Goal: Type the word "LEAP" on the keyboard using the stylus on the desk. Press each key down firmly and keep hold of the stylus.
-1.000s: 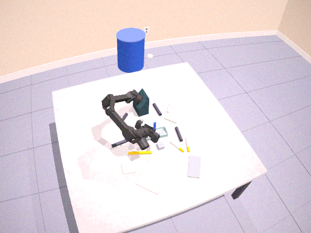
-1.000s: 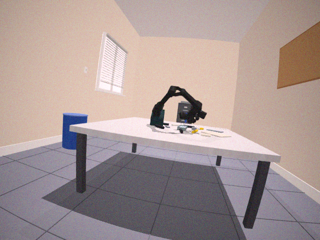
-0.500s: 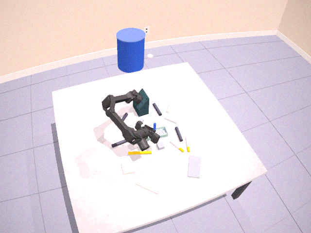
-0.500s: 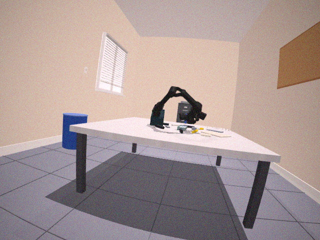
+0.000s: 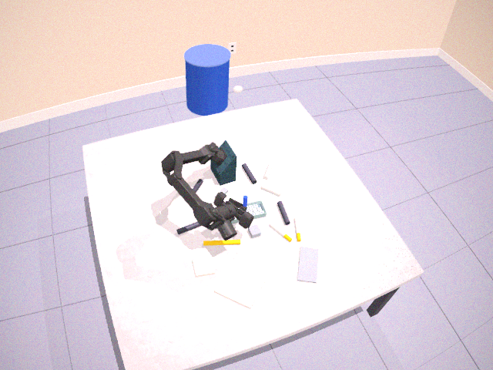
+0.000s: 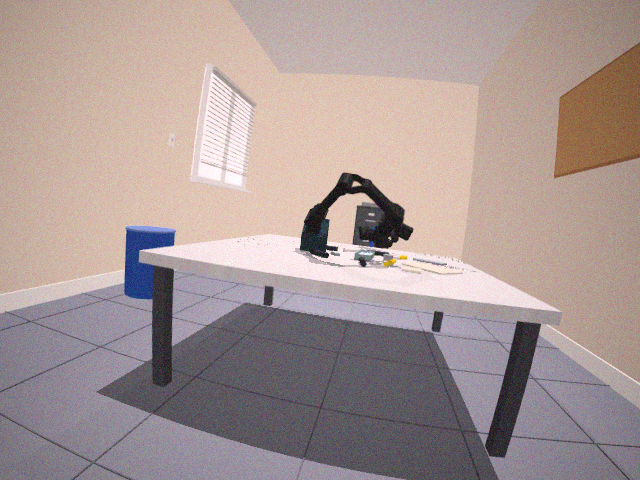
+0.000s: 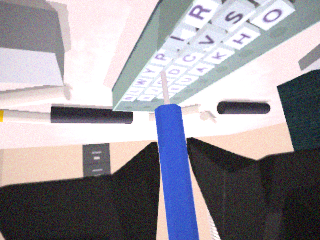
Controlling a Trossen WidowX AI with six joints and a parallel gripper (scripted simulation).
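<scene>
Right now my gripper tip is 90 mm short of the grey cube and 70 mm above it. Round my gripper tip: blue stylus 10 mm below; then grey slab 330 mm ahead, 130 mm to the left, 80 mm below.
</scene>
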